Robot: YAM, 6 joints.
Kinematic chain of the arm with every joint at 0, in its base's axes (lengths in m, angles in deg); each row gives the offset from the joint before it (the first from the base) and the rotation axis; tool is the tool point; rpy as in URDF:
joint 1: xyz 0 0 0.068 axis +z
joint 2: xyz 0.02 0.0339 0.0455 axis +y
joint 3: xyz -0.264 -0.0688 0 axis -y
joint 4: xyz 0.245 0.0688 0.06 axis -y
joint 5: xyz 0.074 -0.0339 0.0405 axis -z
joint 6: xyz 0.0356 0 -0.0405 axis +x
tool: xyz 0 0 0 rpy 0 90 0
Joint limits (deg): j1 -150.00..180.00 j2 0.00..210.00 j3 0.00..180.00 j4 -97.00..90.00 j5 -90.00..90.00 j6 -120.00..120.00
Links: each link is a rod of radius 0.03 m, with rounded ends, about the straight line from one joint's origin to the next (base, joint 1, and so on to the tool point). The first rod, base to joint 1, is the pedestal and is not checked.
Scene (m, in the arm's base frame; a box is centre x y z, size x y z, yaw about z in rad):
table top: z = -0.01
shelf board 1: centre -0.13 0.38 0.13 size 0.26 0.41 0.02 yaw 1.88
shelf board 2: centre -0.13 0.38 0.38 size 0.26 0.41 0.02 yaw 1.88
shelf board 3: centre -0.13 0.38 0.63 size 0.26 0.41 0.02 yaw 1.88
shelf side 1: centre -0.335 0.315 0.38 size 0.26 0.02 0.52 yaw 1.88
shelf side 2: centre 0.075 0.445 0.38 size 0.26 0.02 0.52 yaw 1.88
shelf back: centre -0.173 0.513 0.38 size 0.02 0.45 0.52 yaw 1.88
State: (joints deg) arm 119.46 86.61 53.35 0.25 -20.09 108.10
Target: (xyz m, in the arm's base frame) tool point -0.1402 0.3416 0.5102
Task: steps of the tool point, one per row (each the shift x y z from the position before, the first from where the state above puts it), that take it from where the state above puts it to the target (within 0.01 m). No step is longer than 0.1 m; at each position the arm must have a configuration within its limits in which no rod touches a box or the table.
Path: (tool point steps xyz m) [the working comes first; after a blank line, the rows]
Joints at the target: 110.74 93.09 100.84 14.30 -16.58 108.10
Straight joint move there: touches shelf board 2.

1: 0.0124 -0.0568 0.0127
2: 0.0174 -0.0529 -0.0004
3: 0.0201 -0.0465 -0.0123
4: 0.0027 0.0256 0.0929
5: 0.0182 0.0052 0.0942
6: 0.0277 -0.0186 0.0888
7: -0.0226 0.0629 0.0154
8: -0.0221 0.0686 0.0003
9: -0.0199 0.0708 -0.0157

